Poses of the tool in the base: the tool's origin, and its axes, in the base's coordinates. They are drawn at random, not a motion.
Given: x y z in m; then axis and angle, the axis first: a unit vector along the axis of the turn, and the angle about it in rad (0 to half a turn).
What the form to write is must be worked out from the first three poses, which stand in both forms.
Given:
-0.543, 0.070, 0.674, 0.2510, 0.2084, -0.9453, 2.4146
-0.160, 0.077, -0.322, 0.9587, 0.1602, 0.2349, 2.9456
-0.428, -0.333, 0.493, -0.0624, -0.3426, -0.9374, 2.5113
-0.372, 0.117, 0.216, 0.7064, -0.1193, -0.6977, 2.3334
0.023, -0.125, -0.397, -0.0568, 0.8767, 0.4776, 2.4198
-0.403, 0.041, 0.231, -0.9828, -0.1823, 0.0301, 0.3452
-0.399, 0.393, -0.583, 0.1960, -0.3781, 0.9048, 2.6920
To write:
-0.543, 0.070, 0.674, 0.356, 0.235, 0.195, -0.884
-0.160, 0.077, -0.322, 0.098, 0.954, 0.159, 0.234
-0.428, -0.333, 0.493, 0.310, -0.059, -0.326, -0.891
-0.372, 0.117, 0.216, 0.393, 0.649, -0.110, -0.641
0.023, -0.125, -0.397, 0.353, -0.053, 0.820, 0.447
-0.403, 0.041, 0.231, 0.985, -0.169, -0.031, 0.005
-0.399, 0.393, -0.583, 0.223, 0.191, -0.369, 0.882

